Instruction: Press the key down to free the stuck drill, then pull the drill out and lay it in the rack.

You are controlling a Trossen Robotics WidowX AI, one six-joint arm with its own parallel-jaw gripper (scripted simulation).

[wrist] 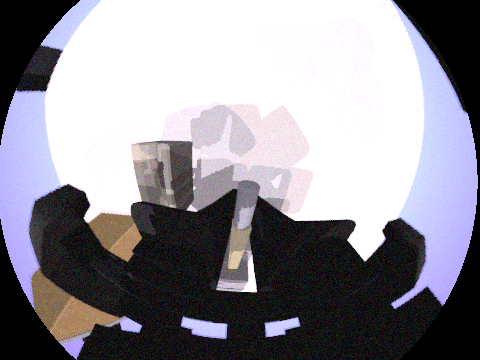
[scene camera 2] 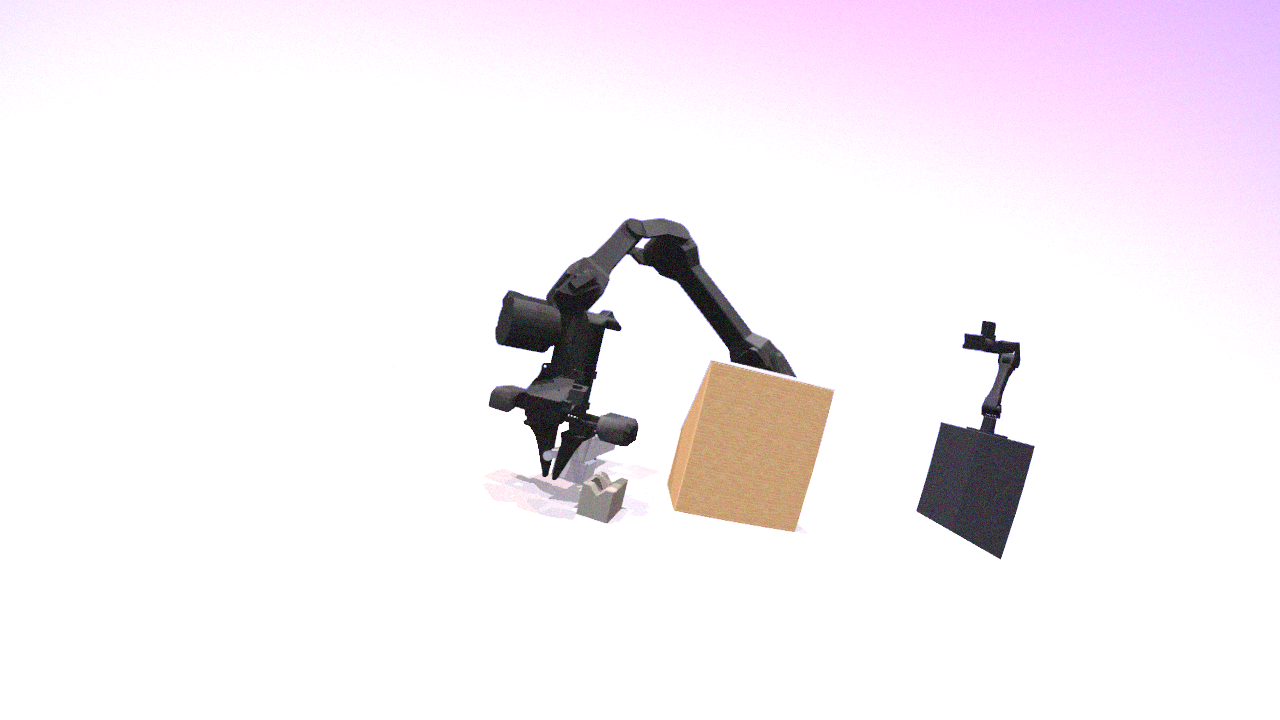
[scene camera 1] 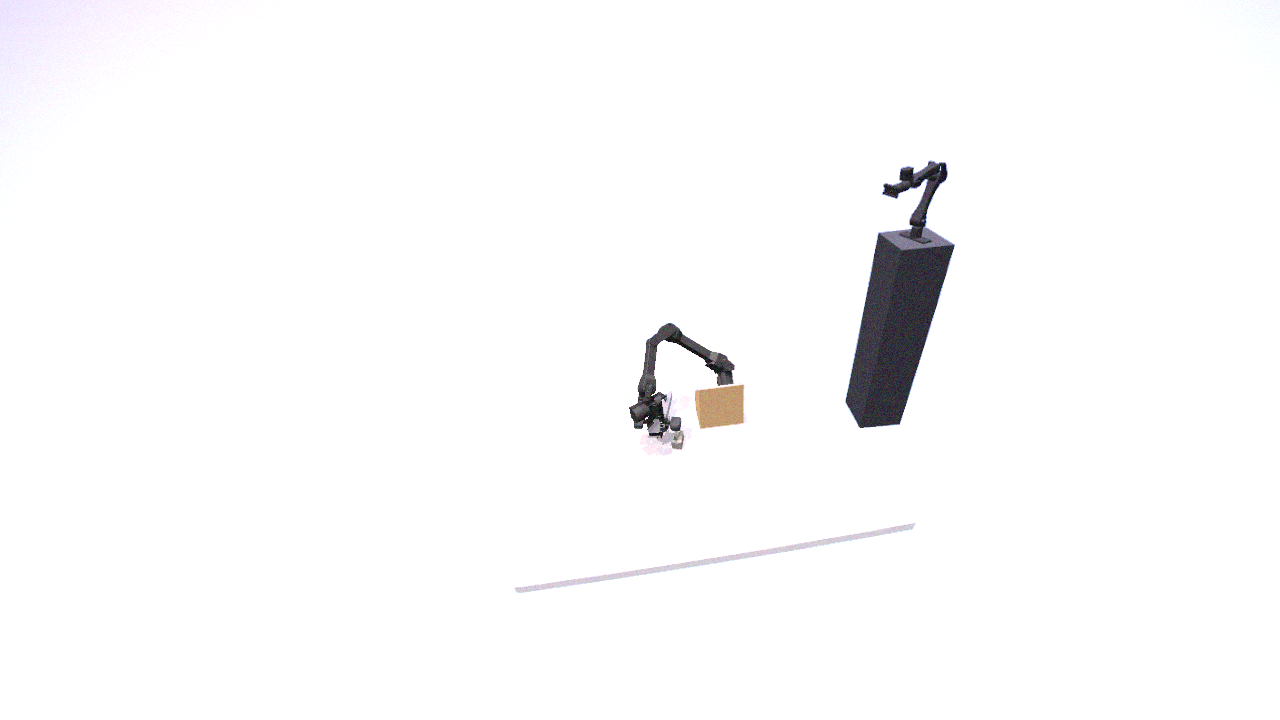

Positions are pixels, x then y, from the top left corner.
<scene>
my gripper: holds a yellowish key point(wrist: 247, 190)
</scene>
